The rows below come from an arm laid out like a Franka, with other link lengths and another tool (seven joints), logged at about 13 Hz.
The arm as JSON. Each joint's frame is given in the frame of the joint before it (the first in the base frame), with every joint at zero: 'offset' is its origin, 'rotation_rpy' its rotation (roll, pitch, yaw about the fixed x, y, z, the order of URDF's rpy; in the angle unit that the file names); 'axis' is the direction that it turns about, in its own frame. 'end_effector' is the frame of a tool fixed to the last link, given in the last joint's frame.
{
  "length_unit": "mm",
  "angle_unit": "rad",
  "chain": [
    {
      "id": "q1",
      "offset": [
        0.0,
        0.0,
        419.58
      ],
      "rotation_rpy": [
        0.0,
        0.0,
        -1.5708
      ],
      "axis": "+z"
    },
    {
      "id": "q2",
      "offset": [
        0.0,
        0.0,
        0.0
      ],
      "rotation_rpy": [
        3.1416,
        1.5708,
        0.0
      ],
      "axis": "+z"
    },
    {
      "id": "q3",
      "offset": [
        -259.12,
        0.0,
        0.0
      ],
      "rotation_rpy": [
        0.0,
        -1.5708,
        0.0
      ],
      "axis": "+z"
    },
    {
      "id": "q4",
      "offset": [
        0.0,
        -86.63,
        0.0
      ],
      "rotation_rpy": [
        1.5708,
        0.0,
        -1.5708
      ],
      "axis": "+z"
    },
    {
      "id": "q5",
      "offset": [
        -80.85,
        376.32,
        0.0
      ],
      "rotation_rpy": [
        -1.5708,
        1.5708,
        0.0
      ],
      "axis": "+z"
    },
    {
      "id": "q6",
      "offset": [
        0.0,
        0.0,
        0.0
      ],
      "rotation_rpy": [
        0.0,
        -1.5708,
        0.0
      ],
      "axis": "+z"
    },
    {
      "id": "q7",
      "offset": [
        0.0,
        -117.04,
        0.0
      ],
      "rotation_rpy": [
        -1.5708,
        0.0,
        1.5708
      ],
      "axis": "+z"
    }
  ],
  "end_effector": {
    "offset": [
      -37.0,
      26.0,
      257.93
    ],
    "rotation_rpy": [
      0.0,
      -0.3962,
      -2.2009
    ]
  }
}
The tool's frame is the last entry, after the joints.
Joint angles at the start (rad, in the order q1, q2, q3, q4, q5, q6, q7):
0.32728 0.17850 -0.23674 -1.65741 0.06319 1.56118 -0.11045
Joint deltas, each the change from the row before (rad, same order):
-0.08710 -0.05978 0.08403 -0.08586 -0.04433 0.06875 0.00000
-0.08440 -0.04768 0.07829 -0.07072 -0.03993 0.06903 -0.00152
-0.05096 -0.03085 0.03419 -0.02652 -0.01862 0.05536 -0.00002
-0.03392 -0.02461 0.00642 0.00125 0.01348 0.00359 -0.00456
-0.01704 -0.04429 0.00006 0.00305 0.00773 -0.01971 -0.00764
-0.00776 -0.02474 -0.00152 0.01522 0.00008 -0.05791 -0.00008
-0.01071 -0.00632 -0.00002 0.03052 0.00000 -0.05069 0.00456
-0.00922 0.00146 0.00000 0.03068 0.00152 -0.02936 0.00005
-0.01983 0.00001 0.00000 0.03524 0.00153 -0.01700 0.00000
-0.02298 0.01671 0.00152 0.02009 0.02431 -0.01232 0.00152
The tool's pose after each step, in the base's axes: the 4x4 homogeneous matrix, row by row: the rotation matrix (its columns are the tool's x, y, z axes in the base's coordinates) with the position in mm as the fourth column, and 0 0 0 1 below. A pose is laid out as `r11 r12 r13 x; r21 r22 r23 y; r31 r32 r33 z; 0 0 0 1`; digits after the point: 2 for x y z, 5 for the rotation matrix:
0.57247 -0.66005 -0.48642 583.00; -0.63555 -0.73204 0.24537 85.25; -0.51803 0.16868 -0.83856 351.07; 0 0 0 1
0.60013 -0.66246 -0.44832 584.15; -0.64198 -0.73324 0.22409 72.44; -0.47718 0.15333 -0.86533 350.51; 0 0 0 1
0.62155 -0.67753 -0.39321 594.31; -0.65189 -0.72570 0.21998 59.38; -0.43440 0.11960 -0.89274 361.37; 0 0 0 1
0.61623 -0.69973 -0.36144 598.14; -0.66159 -0.70891 0.24443 46.40; -0.42726 0.08850 -0.89979 377.47; 0 0 0 1
0.61989 -0.71008 -0.33395 595.49; -0.66453 -0.70138 0.25780 38.14; -0.41728 0.06211 -0.90665 403.20; 0 0 0 1
0.60549 -0.71596 -0.34754 584.59; -0.67057 -0.69414 0.26172 32.33; -0.42862 0.07458 -0.90040 418.14; 0 0 0 1
0.58862 -0.72598 -0.35564 579.17; -0.68041 -0.68246 0.26700 25.72; -0.43654 0.08482 -0.89568 431.02; 0 0 0 1
0.58173 -0.73276 -0.35306 579.01; -0.68566 -0.67528 0.27177 20.65; -0.43756 0.08398 -0.89526 442.16; 0 0 0 1
0.57559 -0.74773 -0.33106 582.94; -0.69692 -0.66033 0.27975 9.38; -0.42778 0.06970 -0.90119 457.99; 0 0 0 1
0.55440 -0.76370 -0.33077 585.26; -0.70081 -0.64275 0.30941 2.96; -0.44890 0.06027 -0.89155 457.62; 0 0 0 1

